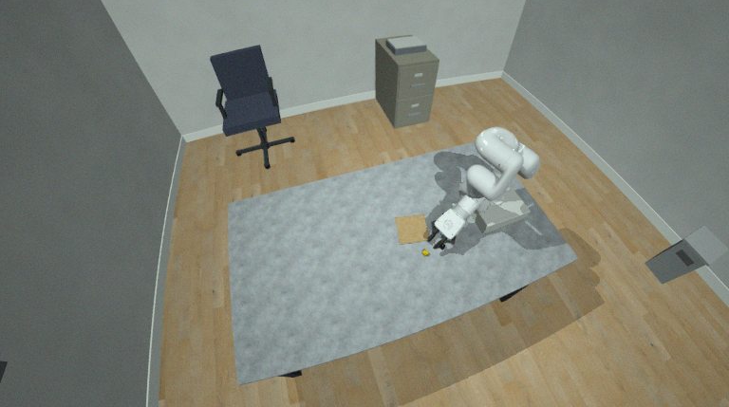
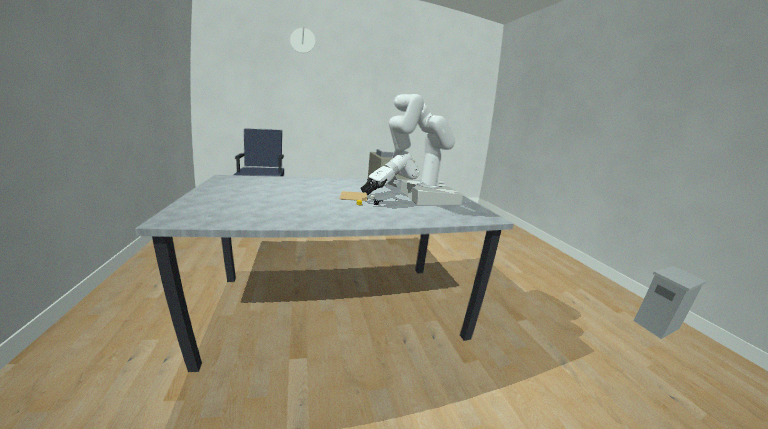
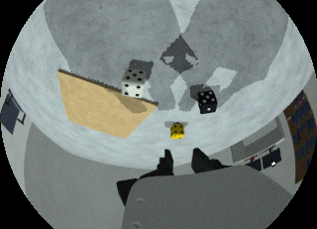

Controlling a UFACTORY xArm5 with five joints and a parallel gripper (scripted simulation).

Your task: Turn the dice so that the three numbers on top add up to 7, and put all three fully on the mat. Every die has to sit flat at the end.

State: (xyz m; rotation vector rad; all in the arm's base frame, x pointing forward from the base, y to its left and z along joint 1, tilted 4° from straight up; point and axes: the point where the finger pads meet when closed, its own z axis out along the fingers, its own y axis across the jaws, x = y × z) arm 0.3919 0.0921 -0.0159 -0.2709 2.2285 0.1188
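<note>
Right now the yellow die is 60 mm below my hand, 40 mm ahead of it and 10 mm to the left of it. The rest, counted from my hand: white die 70 mm to the right, 60 mm below, 60 mm behind; then black die 60 mm below, 50 mm behind, 20 mm to the left; then tan mat 120 mm to the right, 70 mm below, 30 mm ahead.
</note>
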